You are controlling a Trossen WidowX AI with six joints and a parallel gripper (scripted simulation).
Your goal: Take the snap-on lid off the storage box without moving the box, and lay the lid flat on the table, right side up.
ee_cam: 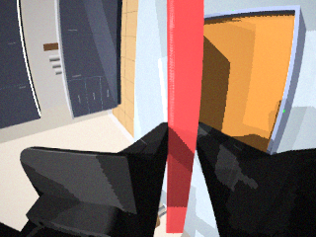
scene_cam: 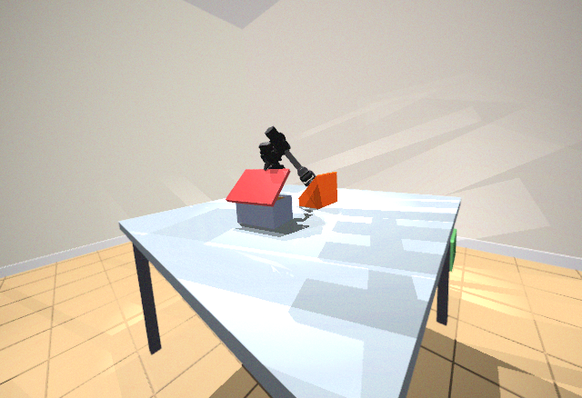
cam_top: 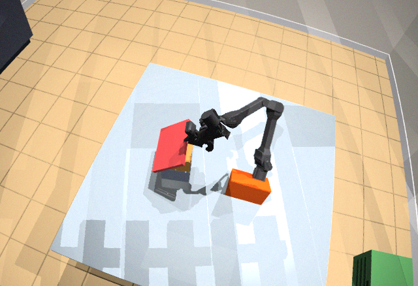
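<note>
Right now my gripper tip is 60 mm short of the red lid, 50 mm above it and 20 mm to the right of it. From my gripper tip the other things lie so: grey-blue storage box: 170 mm below, 30 mm ahead, 10 mm to the left.
</note>
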